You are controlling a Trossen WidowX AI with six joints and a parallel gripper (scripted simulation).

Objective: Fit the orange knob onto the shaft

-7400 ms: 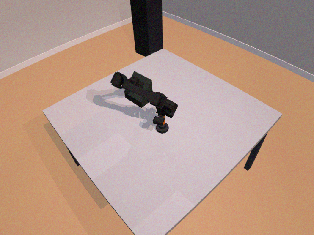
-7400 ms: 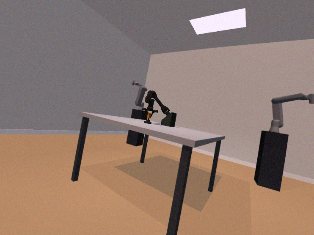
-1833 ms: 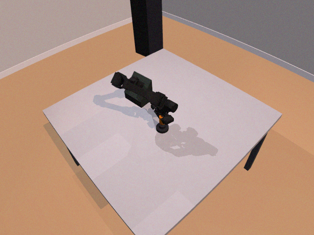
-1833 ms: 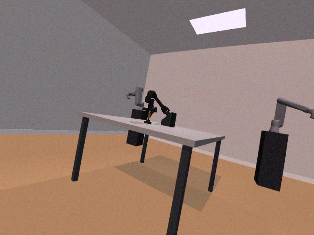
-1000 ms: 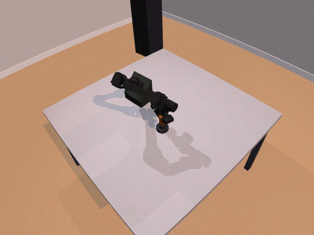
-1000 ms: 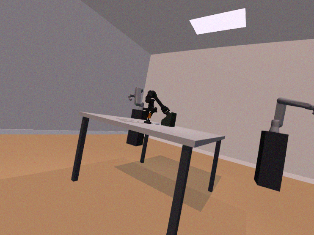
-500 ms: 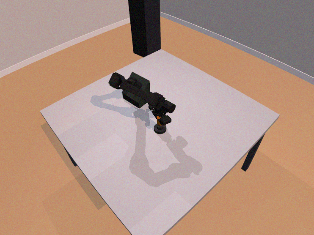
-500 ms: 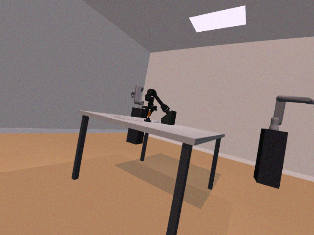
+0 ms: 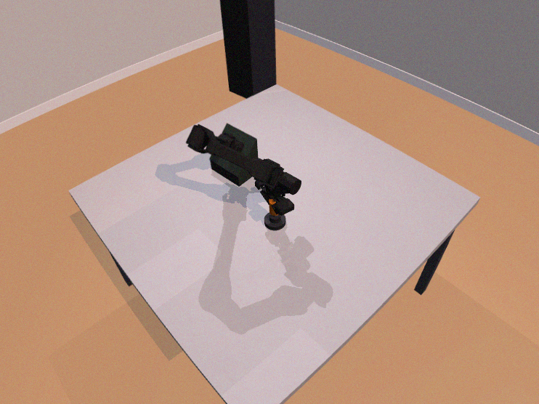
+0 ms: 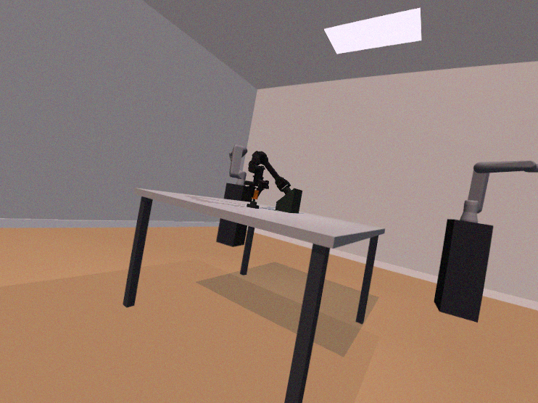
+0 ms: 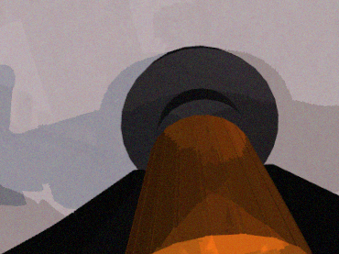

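My gripper tip is 20 mm below the orange knob. From my gripper tip the other things lie so: round dark pedestal: 40 mm below.
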